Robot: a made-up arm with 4 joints.
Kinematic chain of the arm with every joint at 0, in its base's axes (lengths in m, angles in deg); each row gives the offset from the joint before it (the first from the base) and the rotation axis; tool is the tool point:
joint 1: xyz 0 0 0.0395 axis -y
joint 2: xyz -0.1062 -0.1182 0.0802 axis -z
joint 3: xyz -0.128 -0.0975 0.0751 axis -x
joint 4: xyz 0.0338 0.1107 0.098 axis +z
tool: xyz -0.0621 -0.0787 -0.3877
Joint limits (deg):
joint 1: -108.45..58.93
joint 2: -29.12..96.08
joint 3: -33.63..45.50
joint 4: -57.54..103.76
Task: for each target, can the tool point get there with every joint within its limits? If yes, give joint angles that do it. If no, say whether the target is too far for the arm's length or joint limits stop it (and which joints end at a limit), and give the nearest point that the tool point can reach.
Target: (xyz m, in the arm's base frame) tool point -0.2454 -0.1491 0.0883
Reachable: yes | joints -44.25 56.94 7.76 77.65
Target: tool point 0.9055 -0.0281 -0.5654
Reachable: no: too far | nearest point 0.0583 0.0812 -0.1671 | short by 0.943 m
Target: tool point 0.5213 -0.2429 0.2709
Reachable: no: joint limits stop it (at a limit: joint 1, joint 2, joint 3, joint 4) | nearest point 0.0944 -0.0697 0.3825 | short by 0.474 m
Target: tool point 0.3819 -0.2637 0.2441
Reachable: no: joint limits stop it (at a limit: joint 1, joint 3) | nearest point 0.0613 -0.2950 0.3983 | short by 0.357 m
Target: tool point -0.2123 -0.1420 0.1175
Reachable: yes | joints -54.95 12.57 -8.80 50.78
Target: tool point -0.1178 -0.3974 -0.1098
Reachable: yes | joints 21.67 -18.98 35.40 7.17
